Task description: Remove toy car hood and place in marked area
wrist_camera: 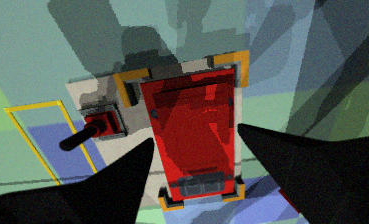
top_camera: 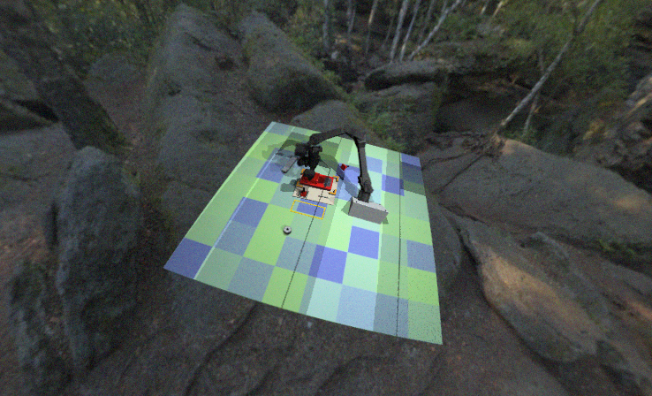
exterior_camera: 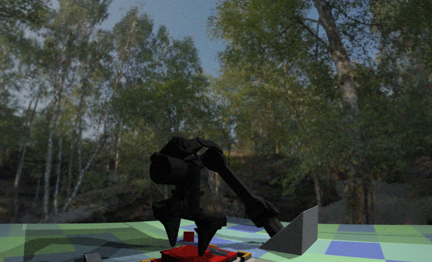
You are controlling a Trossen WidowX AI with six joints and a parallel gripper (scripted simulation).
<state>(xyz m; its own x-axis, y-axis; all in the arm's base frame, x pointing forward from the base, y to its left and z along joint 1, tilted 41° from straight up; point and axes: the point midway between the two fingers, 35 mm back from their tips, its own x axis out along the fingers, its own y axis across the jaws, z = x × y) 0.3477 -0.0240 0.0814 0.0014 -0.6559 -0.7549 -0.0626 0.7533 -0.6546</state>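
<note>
Now: gripper tip 10 mm above the red hood. The rest, counted from my gripper tip: black wheel (380 mm to the left, 40 mm below, 10 mm ahead).
</note>
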